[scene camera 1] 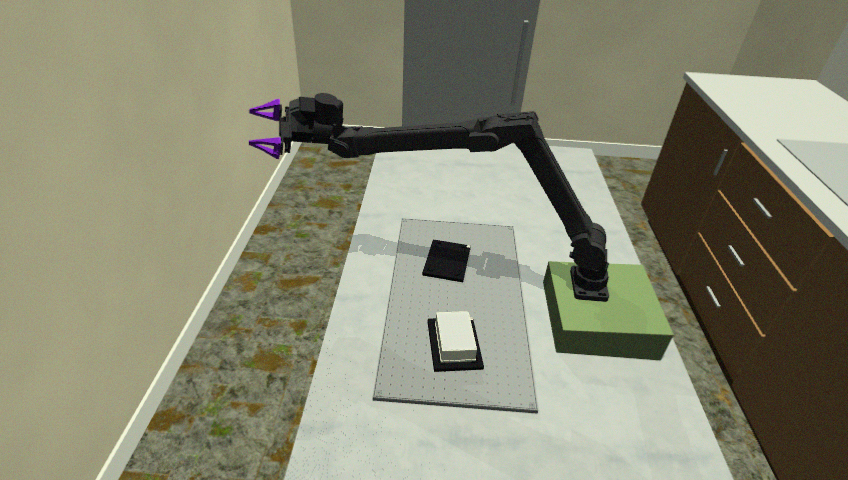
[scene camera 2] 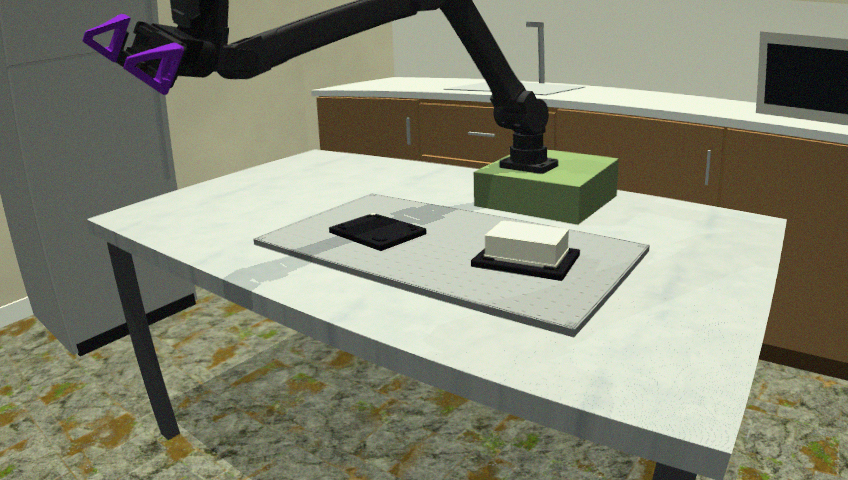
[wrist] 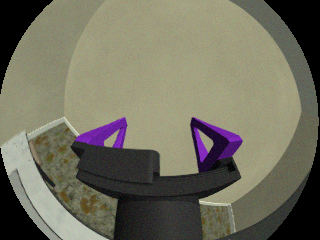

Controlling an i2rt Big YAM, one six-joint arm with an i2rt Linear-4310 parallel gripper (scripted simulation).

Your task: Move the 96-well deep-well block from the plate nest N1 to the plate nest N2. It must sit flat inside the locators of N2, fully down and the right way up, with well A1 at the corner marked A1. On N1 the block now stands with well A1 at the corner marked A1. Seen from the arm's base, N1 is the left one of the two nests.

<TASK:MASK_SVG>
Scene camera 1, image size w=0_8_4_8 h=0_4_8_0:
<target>my gripper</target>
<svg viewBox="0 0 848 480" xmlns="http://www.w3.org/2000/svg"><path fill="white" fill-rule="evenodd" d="M275 99L264 105L249 109L249 113L279 121L280 137L249 140L249 145L279 159L283 152L283 142L285 143L284 152L290 153L291 141L311 143L312 139L311 142L292 140L289 107L285 106L286 117L281 117L282 104L280 104L280 99ZM274 108L273 112L259 112L260 110Z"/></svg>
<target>white deep-well block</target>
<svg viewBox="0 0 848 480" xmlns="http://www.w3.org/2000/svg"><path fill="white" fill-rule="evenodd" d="M469 312L436 312L435 327L441 363L476 361L477 347Z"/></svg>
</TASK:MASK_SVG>
